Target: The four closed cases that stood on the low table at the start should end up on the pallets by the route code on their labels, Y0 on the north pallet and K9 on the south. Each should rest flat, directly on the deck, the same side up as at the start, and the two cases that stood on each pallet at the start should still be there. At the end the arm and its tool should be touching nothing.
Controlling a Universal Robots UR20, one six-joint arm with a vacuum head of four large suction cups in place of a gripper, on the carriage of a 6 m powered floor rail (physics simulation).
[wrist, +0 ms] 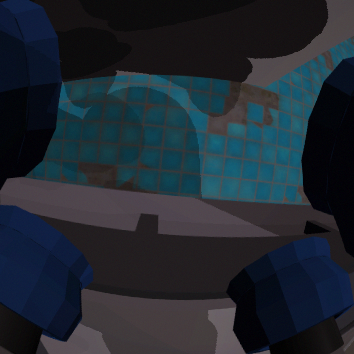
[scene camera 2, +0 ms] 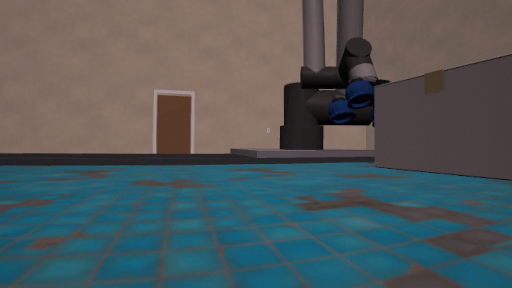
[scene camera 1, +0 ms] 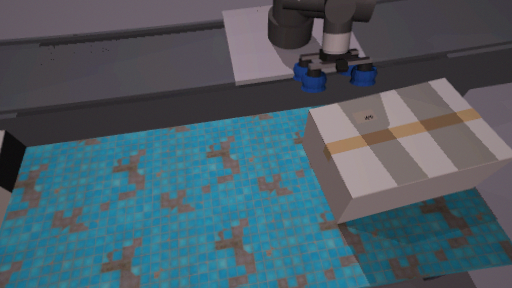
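Note:
A large closed case, pale with grey bands of shade and brown tape, stands flat on the blue tiled surface at the right in both scene views. Its top label faces up; the code is too blurred to read. My suction gripper has four blue cups, open and empty, and hangs behind the case's far left corner, on the rail side. Part of it is hidden by the case in scene camera 2. Neither pallet can be made out.
The arm's dark base stands on a pale carriage plate on the floor rail, behind the tiled surface. A dark-sided object is cut off at the left edge. A brown door is in the far wall.

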